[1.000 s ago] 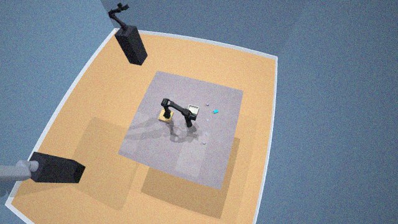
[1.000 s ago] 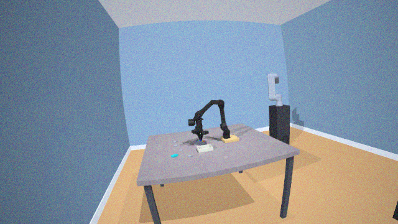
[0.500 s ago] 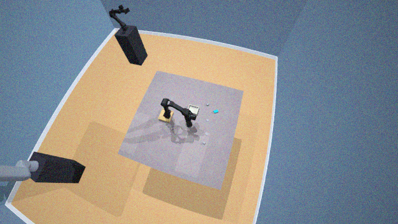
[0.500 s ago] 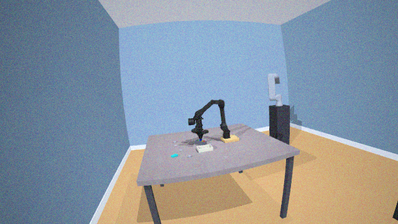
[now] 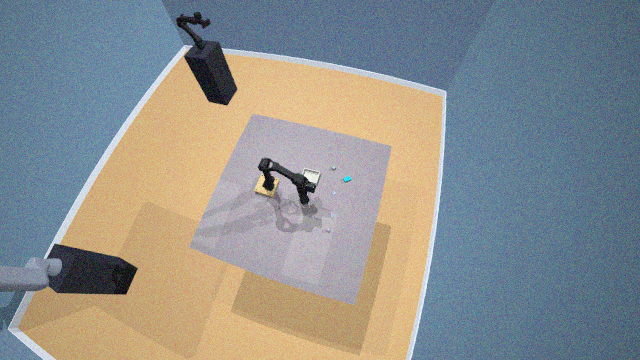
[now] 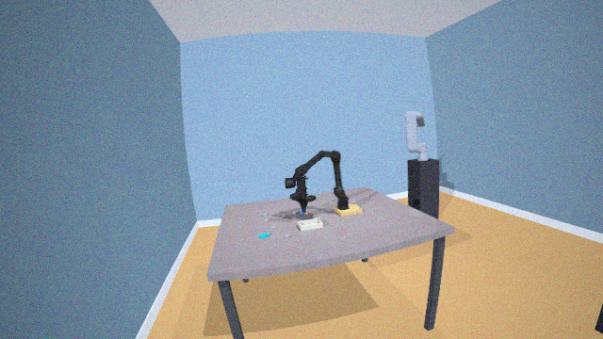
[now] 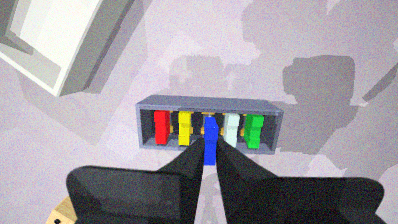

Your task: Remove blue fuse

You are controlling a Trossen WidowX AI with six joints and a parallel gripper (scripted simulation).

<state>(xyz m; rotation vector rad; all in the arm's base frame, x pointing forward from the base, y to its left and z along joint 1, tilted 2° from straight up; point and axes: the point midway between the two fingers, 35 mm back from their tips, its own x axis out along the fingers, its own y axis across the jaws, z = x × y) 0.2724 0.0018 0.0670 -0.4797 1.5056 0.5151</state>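
Right now my gripper tip is 18 cm to the right of the tray and 6 cm above it. From my gripper tip the other things lie so: blue fuse (1 cm below).
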